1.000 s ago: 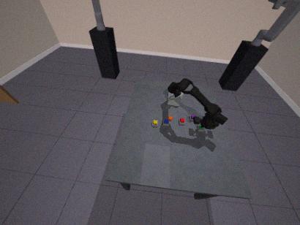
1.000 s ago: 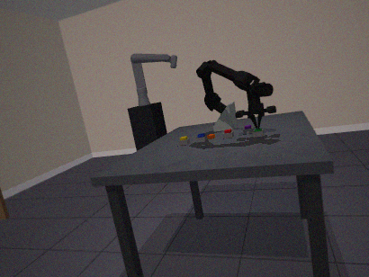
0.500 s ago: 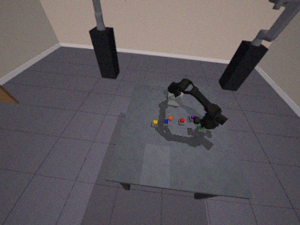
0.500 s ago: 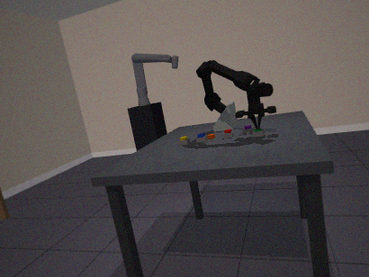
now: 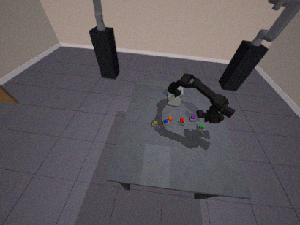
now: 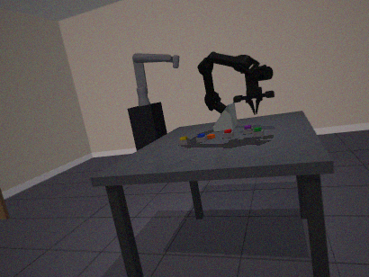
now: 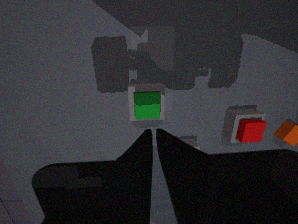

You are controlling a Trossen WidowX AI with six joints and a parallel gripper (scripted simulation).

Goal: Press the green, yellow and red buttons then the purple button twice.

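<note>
The yellow button lies 38 cm to the right of my gripper tip, 7 cm below it and 1 cm ahead of it. Round my gripper tip: red button (16 cm to the right, 7 cm below, 4 cm behind); purple button (9 cm behind, 7 cm below, 6 cm to the right); green button (7 cm below).
</note>
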